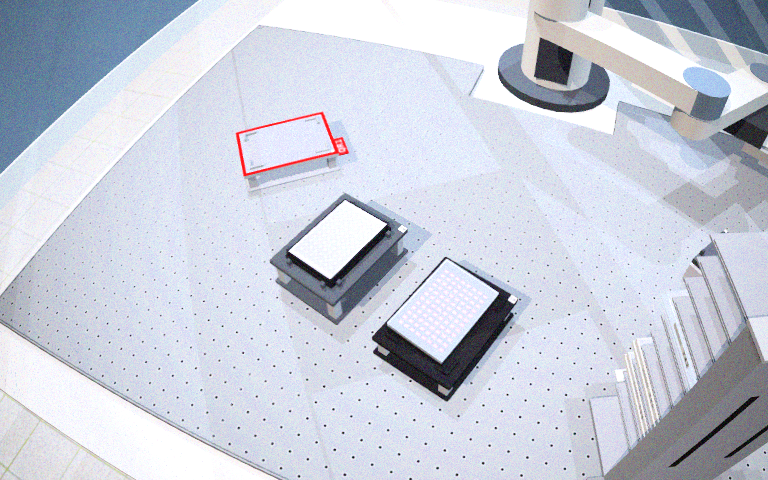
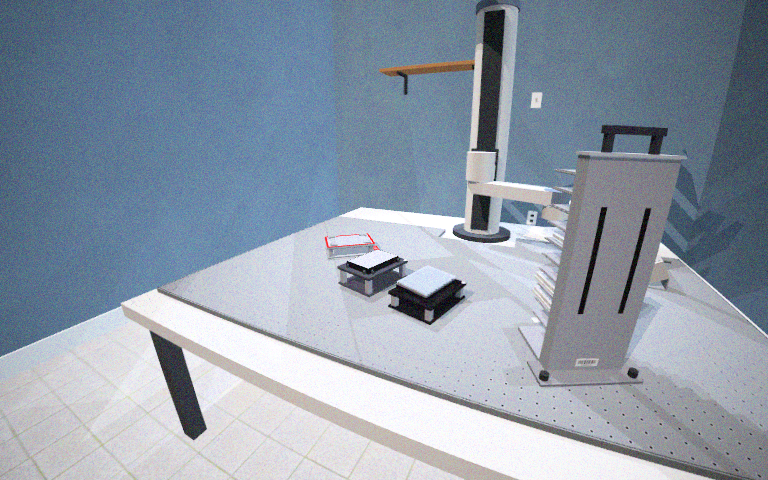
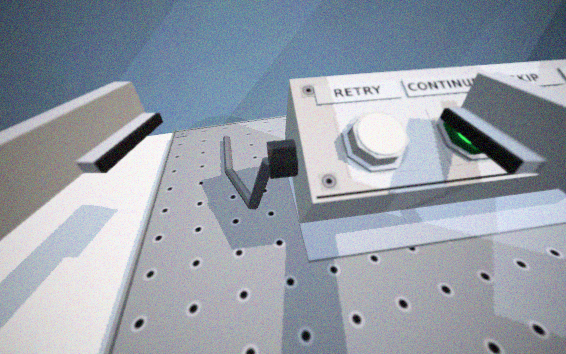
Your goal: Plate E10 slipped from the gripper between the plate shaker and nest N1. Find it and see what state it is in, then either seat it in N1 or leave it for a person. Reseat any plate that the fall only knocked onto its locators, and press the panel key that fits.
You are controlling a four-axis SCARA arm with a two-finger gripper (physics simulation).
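Where they show: gripper, fingertip midpoint: (image 3: pixel 296 98); arm's base at its link origin: (image 1: pixel 553 78) (image 2: pixel 480 234).
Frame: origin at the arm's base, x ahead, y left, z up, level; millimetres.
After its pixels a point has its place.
Note:
My gripper (image 3: pixel 296 98) @(x 142, y 560, z 93 mm) is open and empty, its fingers spread in front of the key panel (image 3: pixel 307 212) @(x 138, y 530, z 45 mm). The white RETRY key (image 3: pixel 381 135) @(x 173, y 533, z 81 mm) shows between the fingers. The green key (image 3: pixel 462 139) @(x 214, y 526, z 76 mm) under CONTINUE is partly behind the right finger; the SKIP label is partly covered. A white-topped plate (image 1: pixel 339 237) @(x 638, y -197, z 80 mm) (image 2: pixel 373 260) @(x 652, y -191, z 80 mm) lies on the dark grey stand (image 1: pixel 283 263) @(x 698, y -256, z 66 mm) (image 2: pixel 348 269) @(x 707, y -238, z 66 mm). A clear plate with pinkish wells (image 1: pixel 444 310) @(x 694, y -24, z 75 mm) (image 2: pixel 427 281) @(x 702, y -20, z 74 mm) lies on the black stand (image 1: pixel 419 370) @(x 774, y -26, z 52 mm) (image 2: pixel 416 308) @(x 739, y -32, z 18 mm); its exact seating is unclear. Plate E10 and nest N1 cannot be identified by label.
A red-outlined platform (image 1: pixel 288 144) @(x 462, y -382, z 53 mm) (image 2: pixel 349 241) @(x 471, y -382, z 53 mm) with corner marks stands behind the two stands. A tall grey rack (image 1: pixel 702 407) @(x 841, y 247, z 282 mm) (image 2: pixel 617 260) @(x 818, y 319, z 228 mm) with several tilted sheets stands at the right. The arm's column (image 2: pixel 489 113) @(x 77, y 4, z 497 mm) rises at the back. A bent grey rod (image 3: pixel 240 187) @(x 106, y 589, z 20 mm) is left of the panel.

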